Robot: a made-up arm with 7 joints.
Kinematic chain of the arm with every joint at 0, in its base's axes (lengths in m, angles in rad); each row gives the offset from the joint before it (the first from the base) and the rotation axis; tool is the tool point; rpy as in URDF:
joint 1: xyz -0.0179 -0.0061 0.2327 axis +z
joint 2: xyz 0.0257 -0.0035 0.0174 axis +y
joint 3: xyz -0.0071 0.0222 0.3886 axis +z
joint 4: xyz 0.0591 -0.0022 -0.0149 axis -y
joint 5: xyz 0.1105 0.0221 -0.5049 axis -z
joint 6: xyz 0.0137 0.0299 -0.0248 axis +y
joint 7: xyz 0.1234 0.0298 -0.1 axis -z
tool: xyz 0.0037 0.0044 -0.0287 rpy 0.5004 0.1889 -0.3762
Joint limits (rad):
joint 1: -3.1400..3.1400
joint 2: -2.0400..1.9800
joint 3: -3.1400..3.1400
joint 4: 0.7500..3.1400
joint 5: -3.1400..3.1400
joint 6: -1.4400..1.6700
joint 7: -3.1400..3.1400
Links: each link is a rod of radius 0.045 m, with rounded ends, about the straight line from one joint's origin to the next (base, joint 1, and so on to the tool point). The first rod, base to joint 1, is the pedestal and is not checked.
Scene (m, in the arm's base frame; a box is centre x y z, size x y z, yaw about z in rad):
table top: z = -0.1
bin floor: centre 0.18 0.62 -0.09 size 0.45 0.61 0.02 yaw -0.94
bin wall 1: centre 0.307 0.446 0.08 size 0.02 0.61 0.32 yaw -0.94
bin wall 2: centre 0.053 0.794 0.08 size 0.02 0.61 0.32 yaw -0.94
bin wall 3: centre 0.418 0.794 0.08 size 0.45 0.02 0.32 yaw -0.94
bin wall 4: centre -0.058 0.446 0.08 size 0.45 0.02 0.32 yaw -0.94
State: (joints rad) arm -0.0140 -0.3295 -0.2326 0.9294 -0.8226 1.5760 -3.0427
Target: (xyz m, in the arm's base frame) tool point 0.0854 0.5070 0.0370
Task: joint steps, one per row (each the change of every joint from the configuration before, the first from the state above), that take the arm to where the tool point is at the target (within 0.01 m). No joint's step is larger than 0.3 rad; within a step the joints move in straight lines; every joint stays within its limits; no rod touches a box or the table.
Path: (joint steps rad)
1: 0.2309 -0.0330 0.1749 -0.0294 0.0329 0.0175 0.0019
2: 0.2309 -0.0330 0.1750 -0.0294 0.0330 0.0176 0.0019
3: 0.2308 -0.0329 0.1749 -0.0295 0.0329 0.0175 0.0019
4: 0.2309 -0.0330 0.1750 -0.0294 0.0330 0.0175 0.0019
5: -0.0414 0.2316 0.0159 -0.0198 0.0038 -0.1068 -0.0030
6: -0.0413 0.2316 0.0160 -0.0198 0.0039 -0.1068 -0.0030
7: -0.0414 0.2316 0.0159 -0.0199 0.0039 -0.1068 -0.0030

